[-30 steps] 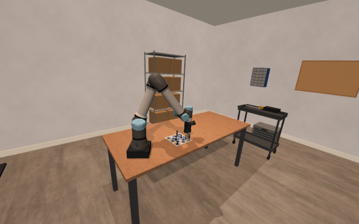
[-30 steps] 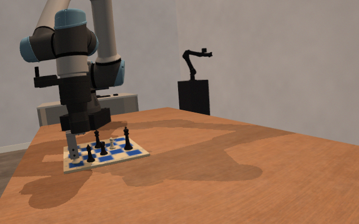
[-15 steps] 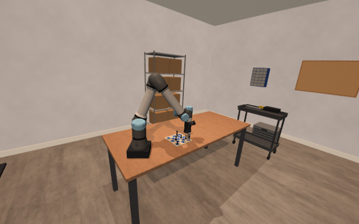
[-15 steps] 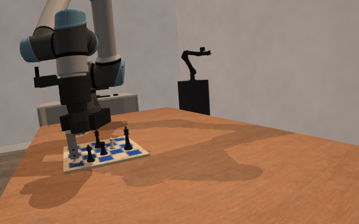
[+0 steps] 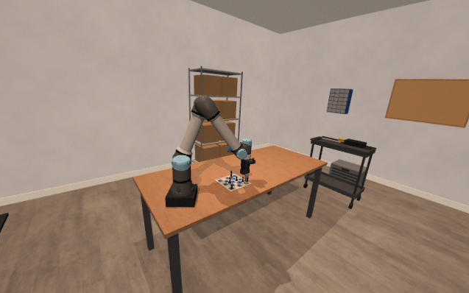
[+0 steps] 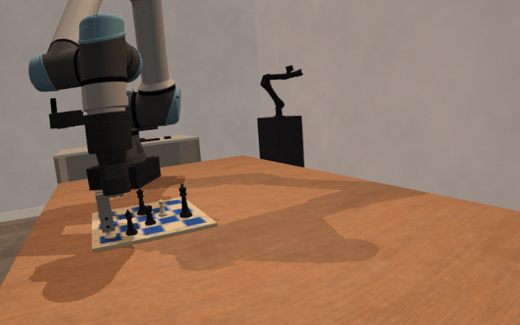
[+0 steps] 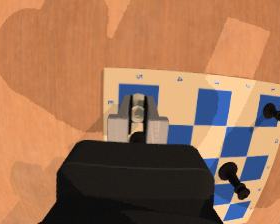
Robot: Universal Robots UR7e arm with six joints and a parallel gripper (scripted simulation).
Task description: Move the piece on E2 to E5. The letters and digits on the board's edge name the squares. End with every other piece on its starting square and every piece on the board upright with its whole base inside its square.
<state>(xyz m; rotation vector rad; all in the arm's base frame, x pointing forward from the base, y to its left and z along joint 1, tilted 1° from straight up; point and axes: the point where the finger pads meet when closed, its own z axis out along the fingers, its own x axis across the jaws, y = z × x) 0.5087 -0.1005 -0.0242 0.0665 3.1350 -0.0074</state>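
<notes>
The white pawn lies 10 mm below my hand. Also, from my hand: blue-and-cream chessboard 80 mm to the left, 70 mm behind, 40 mm below; then tall black chess piece 150 mm to the left, 30 mm behind.
</notes>
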